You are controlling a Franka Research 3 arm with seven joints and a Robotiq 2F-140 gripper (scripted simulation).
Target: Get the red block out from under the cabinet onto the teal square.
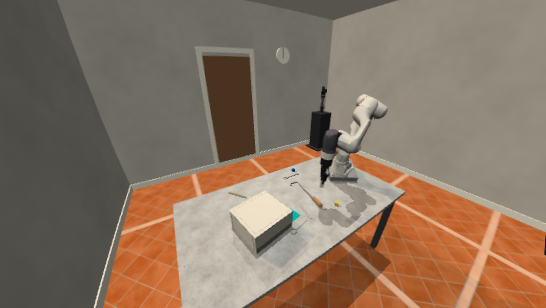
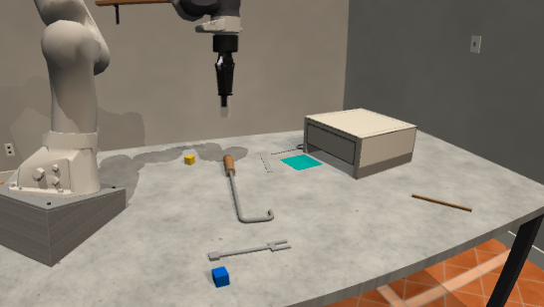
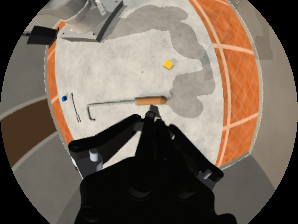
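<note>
Now: hand 110 mm past the yellow cube, 70 mm to the right of it and 190 mm above it. The rest, counted from my hand: hook tool (20 mm ahead, 160 mm to the right, 190 mm below); teal square (250 mm ahead, 30 mm to the right, 200 mm below); red block (450 mm ahead, 20 mm to the right, 190 mm below).
</note>
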